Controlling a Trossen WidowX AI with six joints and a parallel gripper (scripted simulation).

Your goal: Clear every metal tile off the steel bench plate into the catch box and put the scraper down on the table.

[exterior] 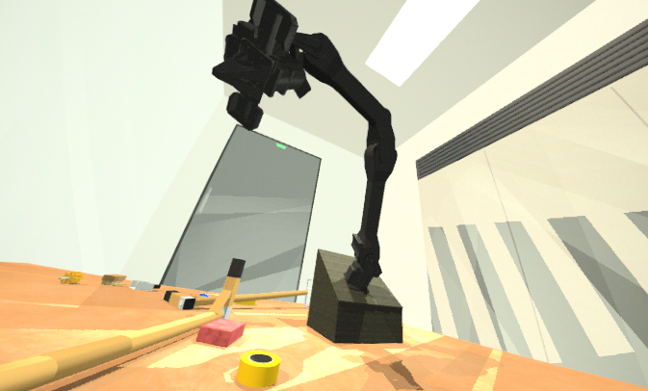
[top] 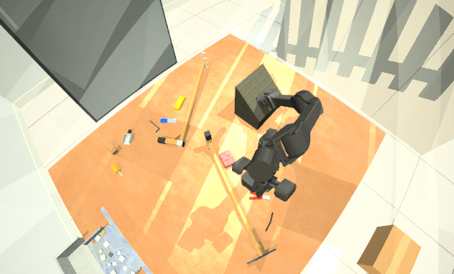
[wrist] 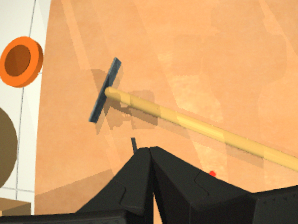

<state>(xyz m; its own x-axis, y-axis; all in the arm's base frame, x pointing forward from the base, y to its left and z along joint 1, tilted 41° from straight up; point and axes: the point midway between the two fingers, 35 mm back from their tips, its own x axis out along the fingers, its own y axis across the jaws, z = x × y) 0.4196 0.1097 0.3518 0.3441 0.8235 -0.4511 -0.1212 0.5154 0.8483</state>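
Now: gripper tip 330 mm above the red clip, 90 mm past it and 10 mm to the left of it. The rest, counted from my gripper tip: long scraper 270 mm below, 100 mm to the right, 10 mm ahead; yellow tape roll 320 mm below, 160 mm behind, 110 mm to the right; black strip 330 mm below, 100 mm to the left, 30 mm behind.
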